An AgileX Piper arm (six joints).
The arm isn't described. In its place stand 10 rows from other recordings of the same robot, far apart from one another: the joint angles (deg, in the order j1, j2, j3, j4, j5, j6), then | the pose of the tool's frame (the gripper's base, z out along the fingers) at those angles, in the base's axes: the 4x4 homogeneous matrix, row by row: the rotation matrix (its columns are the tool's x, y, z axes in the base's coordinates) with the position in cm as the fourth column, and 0 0 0 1 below.
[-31.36, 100.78, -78.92, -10.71, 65.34, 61.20] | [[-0.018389 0.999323 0.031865 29.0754], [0.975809 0.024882 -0.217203 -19.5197], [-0.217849 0.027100 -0.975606 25.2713], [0 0 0 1]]
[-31.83, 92.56, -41.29, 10.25, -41.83, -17.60] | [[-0.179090 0.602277 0.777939 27.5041], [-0.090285 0.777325 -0.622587 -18.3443], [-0.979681 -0.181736 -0.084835 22.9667], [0 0 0 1]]
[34.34, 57.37, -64.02, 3.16, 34.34, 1.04] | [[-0.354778 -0.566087 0.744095 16.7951], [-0.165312 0.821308 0.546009 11.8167], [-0.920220 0.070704 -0.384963 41.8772], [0 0 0 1]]
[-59.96, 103.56, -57.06, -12.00, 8.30, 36.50] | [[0.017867 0.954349 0.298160 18.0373], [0.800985 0.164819 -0.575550 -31.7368], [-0.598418 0.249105 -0.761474 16.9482], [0 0 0 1]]
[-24.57, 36.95, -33.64, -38.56, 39.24, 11.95] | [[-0.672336 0.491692 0.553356 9.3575], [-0.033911 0.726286 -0.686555 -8.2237], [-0.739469 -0.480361 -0.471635 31.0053], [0 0 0 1]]
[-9.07, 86.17, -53.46, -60.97, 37.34, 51.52] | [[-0.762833 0.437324 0.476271 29.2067], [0.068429 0.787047 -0.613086 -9.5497], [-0.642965 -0.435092 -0.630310 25.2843], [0 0 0 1]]
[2.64, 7.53, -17.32, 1.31, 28.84, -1.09] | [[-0.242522 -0.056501 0.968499 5.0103], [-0.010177 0.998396 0.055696 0.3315], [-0.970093 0.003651 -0.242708 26.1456], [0 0 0 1]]
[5.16, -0.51, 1.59, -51.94, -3.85, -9.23] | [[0.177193 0.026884 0.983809 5.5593], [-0.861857 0.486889 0.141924 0.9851], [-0.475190 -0.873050 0.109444 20.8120], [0 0 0 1]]
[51.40, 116.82, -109.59, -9.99, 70.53, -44.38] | [[0.147782 -0.938174 0.313035 28.6333], [-0.985192 -0.111821 0.129972 33.4826], [-0.086933 -0.327607 -0.940806 28.4181], [0 0 0 1]]
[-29.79, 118.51, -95.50, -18.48, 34.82, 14.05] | [[-0.691541 0.571105 0.442278 39.9525], [0.370326 0.806009 -0.461744 -24.7696], [-0.620185 -0.155528 -0.768884 22.6119], [0 0 0 1]]
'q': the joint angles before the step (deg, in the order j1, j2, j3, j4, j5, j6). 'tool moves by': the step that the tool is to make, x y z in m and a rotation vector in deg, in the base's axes. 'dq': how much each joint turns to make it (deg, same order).
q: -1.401, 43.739, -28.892, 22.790, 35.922, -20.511
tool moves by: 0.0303, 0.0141, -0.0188, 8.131, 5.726, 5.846
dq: 0.019, 11.468, -0.494, 18.979, -0.120, -15.764
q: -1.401, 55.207, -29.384, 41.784, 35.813, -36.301
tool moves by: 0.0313, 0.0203, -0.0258, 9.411, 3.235, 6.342
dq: 2.040, 13.108, -0.154, 23.679, 0.861, -21.340
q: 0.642, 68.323, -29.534, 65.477, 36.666, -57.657
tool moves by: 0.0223, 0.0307, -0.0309, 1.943, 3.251, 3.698
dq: 7.993, 11.595, -1.064, 13.871, -4.123, -11.460
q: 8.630, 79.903, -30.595, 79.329, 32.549, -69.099
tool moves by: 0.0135, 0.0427, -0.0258, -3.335, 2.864, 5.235
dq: 10.532, 9.734, -4.015, 4.444, -5.722, -2.637
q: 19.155, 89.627, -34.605, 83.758, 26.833, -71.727
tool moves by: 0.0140, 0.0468, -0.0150, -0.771, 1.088, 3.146
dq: 8.623, 8.355, -6.610, 4.467, -3.688, -0.428
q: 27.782, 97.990, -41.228, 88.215, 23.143, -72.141
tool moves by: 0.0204, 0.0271, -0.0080, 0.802, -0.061, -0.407
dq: 2.873, 6.183, -6.557, 3.144, -1.513, -0.170
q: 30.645, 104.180, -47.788, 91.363, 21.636, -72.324
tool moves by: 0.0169, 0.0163, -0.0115, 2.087, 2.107, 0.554
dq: 0.309, 5.560, -5.226, 0.467, 2.390, 1.221
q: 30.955, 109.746, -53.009, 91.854, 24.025, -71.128
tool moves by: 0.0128, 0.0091, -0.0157, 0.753, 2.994, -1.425
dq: 0.006, 4.804, -3.714, 0.009, 0.818, 2.702
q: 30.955, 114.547, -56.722, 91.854, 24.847, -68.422
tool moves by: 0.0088, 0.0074, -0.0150, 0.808, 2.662, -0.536
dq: -0.010, 4.094, -2.969, 0.005, 1.317, 1.825
